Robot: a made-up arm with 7 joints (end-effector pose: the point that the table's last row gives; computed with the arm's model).
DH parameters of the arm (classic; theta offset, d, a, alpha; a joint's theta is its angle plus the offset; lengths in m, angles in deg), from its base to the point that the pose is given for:
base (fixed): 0 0 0 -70
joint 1: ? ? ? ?
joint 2: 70 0 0 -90
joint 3: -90 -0.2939 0.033 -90
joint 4: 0 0 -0.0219 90
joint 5: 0 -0.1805 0 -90
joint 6: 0 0 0 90
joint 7: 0 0 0 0
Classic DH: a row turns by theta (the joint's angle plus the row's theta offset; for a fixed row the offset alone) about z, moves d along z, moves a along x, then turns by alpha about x.
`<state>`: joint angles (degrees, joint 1 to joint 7).
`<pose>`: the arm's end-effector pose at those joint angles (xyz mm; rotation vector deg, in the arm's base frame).
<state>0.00 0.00 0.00 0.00 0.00 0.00 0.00</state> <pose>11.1 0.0 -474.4 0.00 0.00 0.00</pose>
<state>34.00 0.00 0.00 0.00 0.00 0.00 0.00</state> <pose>-240.1 -23.9 -408.6 0.00 31.95 11.63</pose>
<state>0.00 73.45 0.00 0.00 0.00 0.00 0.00</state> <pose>11.1 454.7 -135.1 73.45 0.00 0.00</pose>
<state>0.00 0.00 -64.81 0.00 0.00 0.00 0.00</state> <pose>4.7 -10.0 -474.4 0.00 0.00 -64.81</pose>
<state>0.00 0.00 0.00 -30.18 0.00 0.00 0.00</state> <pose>104.8 0.0 -460.9 0.00 -30.18 0.00</pose>
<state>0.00 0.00 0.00 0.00 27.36 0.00 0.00</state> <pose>11.1 0.0 -474.4 0.00 0.00 27.36</pose>
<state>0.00 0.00 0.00 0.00 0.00 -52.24 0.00</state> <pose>11.1 0.0 -474.4 0.00 -52.24 0.00</pose>
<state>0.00 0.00 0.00 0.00 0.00 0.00 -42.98</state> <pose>11.1 0.0 -474.4 0.00 0.00 -42.98</pose>
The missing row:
joint 1: 90 0 0 90
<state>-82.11 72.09 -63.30 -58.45 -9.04 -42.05 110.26</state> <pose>381.0 202.2 102.0 -38.87 -83.59 -36.97</pose>
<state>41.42 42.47 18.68 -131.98 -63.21 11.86 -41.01</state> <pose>28.1 196.8 -171.6 118.24 -20.77 -100.68</pose>
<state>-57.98 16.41 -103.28 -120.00 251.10 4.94 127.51</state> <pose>153.6 -144.5 -212.6 -81.27 -72.91 -114.80</pose>
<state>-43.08 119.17 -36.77 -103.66 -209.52 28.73 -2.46</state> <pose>181.5 252.7 152.0 -33.20 -59.21 6.67</pose>
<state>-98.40 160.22 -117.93 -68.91 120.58 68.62 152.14</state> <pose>-166.9 391.3 18.7 34.02 -1.23 -128.12</pose>
